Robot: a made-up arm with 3 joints. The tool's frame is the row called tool. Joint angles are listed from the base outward.
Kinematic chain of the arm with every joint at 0, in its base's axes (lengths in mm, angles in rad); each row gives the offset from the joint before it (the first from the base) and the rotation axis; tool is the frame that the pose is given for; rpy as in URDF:
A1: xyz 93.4 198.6 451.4 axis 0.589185 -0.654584 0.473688
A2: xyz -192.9 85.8 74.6 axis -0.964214 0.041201 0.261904
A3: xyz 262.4 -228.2 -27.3 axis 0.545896 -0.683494 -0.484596
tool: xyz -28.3 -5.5 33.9 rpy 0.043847 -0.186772 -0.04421
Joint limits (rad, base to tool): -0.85..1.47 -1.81..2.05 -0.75..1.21
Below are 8 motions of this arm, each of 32 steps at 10 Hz.
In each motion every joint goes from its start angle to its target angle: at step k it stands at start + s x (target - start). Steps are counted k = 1, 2, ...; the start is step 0. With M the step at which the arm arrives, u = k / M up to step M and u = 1 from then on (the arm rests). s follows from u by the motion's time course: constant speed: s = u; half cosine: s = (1 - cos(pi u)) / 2; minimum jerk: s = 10 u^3 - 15 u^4 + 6 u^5.
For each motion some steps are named. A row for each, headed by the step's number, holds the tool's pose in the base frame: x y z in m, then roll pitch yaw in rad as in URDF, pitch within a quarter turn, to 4 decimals.
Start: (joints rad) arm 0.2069 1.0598 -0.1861
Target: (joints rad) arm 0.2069 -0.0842 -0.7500
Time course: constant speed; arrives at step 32
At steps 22, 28, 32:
22: 0.1588 0.0766 0.5900 -0.4118 0.1420 0.3504
28: 0.1573 0.0586 0.5460 -0.2506 0.1689 0.3875
32: 0.1556 0.0519 0.5152 -0.1425 0.1784 0.4224

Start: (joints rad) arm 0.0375 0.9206 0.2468
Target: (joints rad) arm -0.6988 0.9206 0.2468
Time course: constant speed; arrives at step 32
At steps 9, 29, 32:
9: 0.1987 0.2013 0.6649 -0.7813 -0.1012 0.2622
29: 0.2603 0.2237 0.6193 -1.0055 0.2366 0.0257
32: 0.2685 0.2248 0.6105 -1.0474 0.2819 -0.0177

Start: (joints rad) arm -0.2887 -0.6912 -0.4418
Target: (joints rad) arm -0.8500 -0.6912 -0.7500
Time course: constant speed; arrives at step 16
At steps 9, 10, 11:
9: 0.0545 0.0476 0.4491 0.0347 0.4828 -0.2204
10: 0.0527 0.0482 0.4531 0.0026 0.5135 -0.2384
11: 0.0509 0.0489 0.4572 -0.0302 0.5440 -0.2578

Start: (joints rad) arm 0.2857 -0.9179 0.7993
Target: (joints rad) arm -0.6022 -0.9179 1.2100
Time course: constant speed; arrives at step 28
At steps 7, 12, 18, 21, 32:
7: 0.0798 0.1153 0.3201 1.3653 0.1819 -1.1267
12: 0.0603 0.1077 0.3302 1.2578 0.1581 -1.2842
18: 0.0383 0.1018 0.3456 1.1452 0.0958 -1.4675
21: 0.0280 0.1002 0.3543 1.0976 0.0524 -1.5553
32: 0.0065 0.0999 0.3769 1.0133 -0.0751 -1.7488

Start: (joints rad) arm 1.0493 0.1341 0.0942
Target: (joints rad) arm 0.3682 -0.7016 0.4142
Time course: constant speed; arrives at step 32
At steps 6, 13, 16, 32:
6: 0.1696 0.0478 0.4726 0.8765 -0.8352 -0.0970
13: 0.1695 0.0578 0.4370 1.0298 -0.6643 -0.2295
16: 0.1667 0.0623 0.4216 1.0830 -0.5881 -0.2821
32: 0.1284 0.0912 0.3465 1.2733 -0.1726 -0.5642

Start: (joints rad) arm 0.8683 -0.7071 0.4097
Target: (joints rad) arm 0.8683 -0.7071 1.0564
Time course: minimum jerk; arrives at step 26
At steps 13, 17, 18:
13: 0.1794 0.1490 0.3389 1.8931 -0.0967 -0.6046
17: 0.1773 0.1546 0.3387 1.9789 0.0366 -0.6818
18: 0.1769 0.1558 0.3388 1.9953 0.0649 -0.6963

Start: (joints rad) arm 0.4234 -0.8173 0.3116
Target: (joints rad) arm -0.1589 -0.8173 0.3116
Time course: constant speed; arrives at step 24
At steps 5, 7, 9, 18, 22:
5: 0.1187 0.0999 0.3302 1.2464 -0.1149 -0.5194
7: 0.1126 0.0959 0.3324 1.2054 -0.1019 -0.5380
9: 0.1064 0.0922 0.3348 1.1643 -0.0896 -0.5570
18: 0.0790 0.0782 0.3496 0.9770 -0.0447 -0.6482
22: 0.0671 0.0735 0.3579 0.8927 -0.0303 -0.6910

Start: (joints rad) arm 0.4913 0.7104 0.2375
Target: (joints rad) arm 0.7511 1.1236 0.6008
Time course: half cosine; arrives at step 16
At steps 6, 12, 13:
6: 0.1057 0.1063 0.6610 -0.3718 -0.8241 0.4367
12: 0.0739 0.1212 0.6801 -0.5493 -1.0602 0.6564
13: 0.0698 0.1228 0.6817 -0.5812 -1.0853 0.6937

